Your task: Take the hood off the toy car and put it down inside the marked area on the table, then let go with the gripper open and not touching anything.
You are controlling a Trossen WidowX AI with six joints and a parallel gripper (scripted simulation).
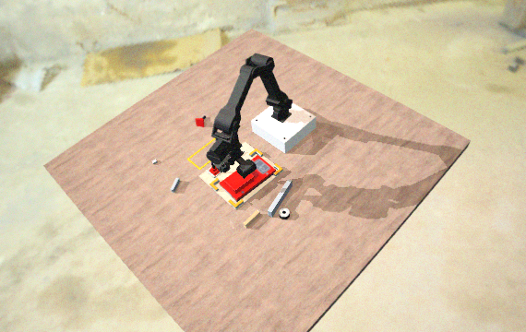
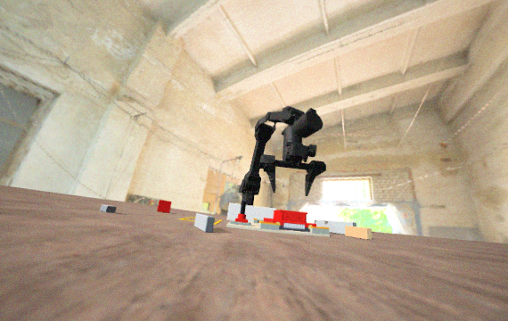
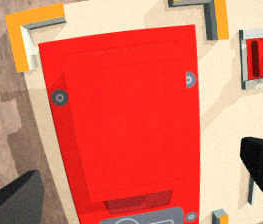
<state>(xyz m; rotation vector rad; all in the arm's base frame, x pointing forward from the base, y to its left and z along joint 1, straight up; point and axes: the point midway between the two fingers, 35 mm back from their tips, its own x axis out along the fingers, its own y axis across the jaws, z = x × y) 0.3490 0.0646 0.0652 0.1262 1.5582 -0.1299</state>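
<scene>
Now: the hood 60 mm below my gripper tip. Round my gripper tip: grey bar: 40 mm behind, 170 mm to the left, 80 mm below; then tan block: 90 mm ahead, 140 mm to the left, 80 mm below; then wheel: 220 mm to the left, 90 mm below.
</scene>
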